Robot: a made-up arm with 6 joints.
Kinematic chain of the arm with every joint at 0, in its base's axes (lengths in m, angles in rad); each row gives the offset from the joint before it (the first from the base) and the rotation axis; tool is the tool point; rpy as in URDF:
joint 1: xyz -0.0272 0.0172 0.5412 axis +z
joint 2: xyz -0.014 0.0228 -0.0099 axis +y
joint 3: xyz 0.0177 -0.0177 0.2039 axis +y
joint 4: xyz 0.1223 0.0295 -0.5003 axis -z
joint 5: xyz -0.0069 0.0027 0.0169 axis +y
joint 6: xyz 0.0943 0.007 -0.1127 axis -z
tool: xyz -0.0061 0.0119 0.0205 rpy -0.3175 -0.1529 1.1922
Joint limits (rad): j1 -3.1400..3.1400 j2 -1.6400..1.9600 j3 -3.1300..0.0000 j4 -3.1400..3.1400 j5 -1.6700..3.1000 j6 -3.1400..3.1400
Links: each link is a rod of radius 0.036 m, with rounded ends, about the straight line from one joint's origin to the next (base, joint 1, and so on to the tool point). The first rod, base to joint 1, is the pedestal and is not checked.
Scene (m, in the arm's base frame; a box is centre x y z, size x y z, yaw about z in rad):
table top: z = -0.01
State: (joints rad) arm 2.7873 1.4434 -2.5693 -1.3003 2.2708 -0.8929
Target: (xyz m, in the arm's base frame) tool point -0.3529 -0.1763 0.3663
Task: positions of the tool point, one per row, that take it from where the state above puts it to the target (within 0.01 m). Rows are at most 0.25 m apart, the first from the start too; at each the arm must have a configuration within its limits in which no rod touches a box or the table.
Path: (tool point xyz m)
1: -0.4982 0.4380 0.3121
2: -0.3471 0.4937 0.2340
3: -0.1887 0.4872 0.1690
4: -0.0483 0.4204 0.1208
5: 0.0512 0.3061 0.0928
6: 0.0710 0.0666 0.0494
7: -0.0329 -0.1301 0.0944
8: -0.2016 -0.2152 0.2095
9: -0.3529 -0.1763 0.3663

